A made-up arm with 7 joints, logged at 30 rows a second.
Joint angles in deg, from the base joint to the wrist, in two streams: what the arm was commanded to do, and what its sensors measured. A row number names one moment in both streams.
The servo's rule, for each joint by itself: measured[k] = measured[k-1] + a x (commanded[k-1-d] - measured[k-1]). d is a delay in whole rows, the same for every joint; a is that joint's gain. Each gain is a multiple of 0.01, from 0.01 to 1. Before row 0 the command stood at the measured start. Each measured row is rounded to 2 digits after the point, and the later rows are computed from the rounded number. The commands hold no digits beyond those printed.
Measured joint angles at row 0:
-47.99 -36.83 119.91 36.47 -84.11 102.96 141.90
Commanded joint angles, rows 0 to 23:
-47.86 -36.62 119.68 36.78 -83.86 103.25 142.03
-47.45 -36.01 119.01 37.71 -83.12 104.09 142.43
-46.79 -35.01 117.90 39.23 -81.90 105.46 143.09
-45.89 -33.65 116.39 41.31 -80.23 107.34 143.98
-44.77 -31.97 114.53 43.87 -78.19 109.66 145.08
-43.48 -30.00 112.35 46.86 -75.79 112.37 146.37
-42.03 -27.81 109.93 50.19 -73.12 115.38 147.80
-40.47 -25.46 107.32 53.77 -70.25 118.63 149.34
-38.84 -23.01 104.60 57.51 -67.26 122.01 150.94
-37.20 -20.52 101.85 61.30 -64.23 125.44 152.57
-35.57 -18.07 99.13 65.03 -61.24 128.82 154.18
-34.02 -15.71 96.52 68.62 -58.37 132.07 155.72
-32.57 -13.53 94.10 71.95 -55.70 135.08 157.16
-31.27 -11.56 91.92 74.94 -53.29 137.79 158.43
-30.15 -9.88 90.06 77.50 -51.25 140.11 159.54
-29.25 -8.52 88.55 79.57 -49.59 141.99 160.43
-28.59 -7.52 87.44 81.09 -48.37 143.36 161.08
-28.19 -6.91 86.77 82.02 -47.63 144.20 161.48
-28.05 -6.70 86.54 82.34 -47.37 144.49 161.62
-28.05 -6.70 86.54 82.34 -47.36 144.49 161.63
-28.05 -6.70 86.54 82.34 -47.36 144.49 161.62
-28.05 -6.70 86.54 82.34 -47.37 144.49 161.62
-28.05 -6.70 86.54 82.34 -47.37 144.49 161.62
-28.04 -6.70 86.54 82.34 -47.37 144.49 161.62
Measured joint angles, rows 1 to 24:
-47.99 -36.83 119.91 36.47 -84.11 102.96 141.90
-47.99 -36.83 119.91 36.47 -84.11 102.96 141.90
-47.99 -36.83 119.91 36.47 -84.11 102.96 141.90
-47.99 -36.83 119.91 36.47 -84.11 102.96 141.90
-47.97 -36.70 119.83 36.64 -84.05 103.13 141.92
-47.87 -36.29 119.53 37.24 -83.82 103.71 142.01
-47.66 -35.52 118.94 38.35 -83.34 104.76 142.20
-47.32 -34.40 118.02 40.01 -82.56 106.31 142.52
-46.84 -32.94 116.76 42.17 -81.47 108.32 142.98
-46.20 -31.18 115.17 44.80 -80.05 110.75 143.59
-45.41 -29.16 113.28 47.82 -78.32 113.53 144.35
-44.47 -26.94 111.13 51.15 -76.30 116.59 145.25
-43.40 -24.58 108.78 54.71 -74.04 119.84 146.27
-42.22 -22.14 106.29 58.40 -71.59 123.20 147.40
-40.96 -19.70 103.71 62.11 -69.00 126.57 148.62
-39.64 -17.31 101.12 65.76 -66.34 129.87 149.90
-38.30 -15.04 98.59 69.23 -63.68 133.00 151.21
-36.96 -12.95 96.19 72.43 -61.08 135.87 152.51
-35.67 -11.11 93.98 75.27 -58.62 138.41 153.78
-34.45 -9.56 92.03 77.68 -56.36 140.56 154.98
-33.34 -8.34 90.38 79.59 -54.36 142.24 156.08
-32.36 -7.48 89.08 80.95 -52.68 143.42 157.05
-31.54 -7.01 88.17 81.73 -51.35 144.06 157.87
-30.88 -6.82 87.58 82.07 -50.35 144.32 158.55
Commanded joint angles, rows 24 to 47:
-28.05 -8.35 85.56 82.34 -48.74 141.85 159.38
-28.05 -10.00 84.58 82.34 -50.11 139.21 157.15
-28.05 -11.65 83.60 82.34 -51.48 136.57 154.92
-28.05 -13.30 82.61 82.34 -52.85 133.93 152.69
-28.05 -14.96 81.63 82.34 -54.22 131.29 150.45
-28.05 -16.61 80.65 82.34 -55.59 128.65 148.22
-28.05 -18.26 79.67 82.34 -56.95 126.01 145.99
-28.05 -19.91 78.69 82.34 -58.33 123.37 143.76
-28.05 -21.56 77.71 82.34 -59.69 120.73 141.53
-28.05 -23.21 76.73 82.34 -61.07 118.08 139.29
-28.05 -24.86 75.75 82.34 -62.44 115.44 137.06
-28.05 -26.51 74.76 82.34 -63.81 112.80 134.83
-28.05 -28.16 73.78 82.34 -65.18 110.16 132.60
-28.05 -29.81 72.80 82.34 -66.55 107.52 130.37
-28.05 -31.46 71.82 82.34 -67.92 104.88 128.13
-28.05 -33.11 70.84 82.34 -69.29 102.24 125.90
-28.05 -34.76 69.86 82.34 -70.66 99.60 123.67
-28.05 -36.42 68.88 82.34 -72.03 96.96 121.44
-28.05 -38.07 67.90 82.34 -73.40 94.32 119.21
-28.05 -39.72 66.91 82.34 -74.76 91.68 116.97
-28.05 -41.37 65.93 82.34 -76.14 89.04 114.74
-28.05 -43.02 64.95 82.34 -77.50 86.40 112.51
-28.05 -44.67 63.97 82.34 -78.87 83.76 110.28
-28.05 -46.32 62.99 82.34 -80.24 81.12 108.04
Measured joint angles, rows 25 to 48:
-30.34 -6.75 87.21 82.22 -49.60 144.42 159.10
-29.90 -6.72 86.97 82.29 -49.04 144.46 159.55
-29.55 -6.71 86.82 82.32 -48.62 144.48 159.92
-29.26 -6.70 86.72 82.33 -48.31 144.49 160.23
-29.03 -7.69 86.30 82.34 -48.42 142.91 160.08
-28.84 -9.08 85.68 82.34 -48.84 140.69 159.55
-28.69 -10.62 84.93 82.34 -49.50 138.22 158.72
-28.57 -12.23 84.09 82.34 -50.34 135.65 157.63
-28.47 -13.87 83.20 82.34 -51.31 133.03 156.34
-28.39 -15.51 82.28 82.34 -52.38 130.40 154.88
-28.33 -17.16 81.34 82.34 -53.52 127.77 153.28
-28.28 -18.81 80.39 82.34 -54.72 125.13 151.57
-28.24 -20.46 79.43 82.34 -55.96 122.49 149.76
-28.20 -22.11 78.46 82.34 -57.24 119.84 147.88
-28.17 -23.76 77.48 82.34 -58.54 117.20 145.93
-28.15 -25.41 76.50 82.34 -59.86 114.56 143.93
-28.13 -27.06 75.52 82.34 -61.19 111.92 141.89
-28.11 -28.71 74.54 82.34 -62.53 109.28 139.82
-28.10 -30.36 73.56 82.34 -63.88 106.64 137.72
-28.09 -32.01 72.58 82.34 -65.23 104.00 135.59
-28.08 -33.66 71.60 82.34 -66.59 101.36 133.44
-28.07 -35.32 70.62 82.34 -67.95 98.72 131.28
-28.07 -36.97 69.64 82.34 -69.31 96.08 129.11
-28.07 -38.62 68.66 82.34 -70.67 93.44 126.92

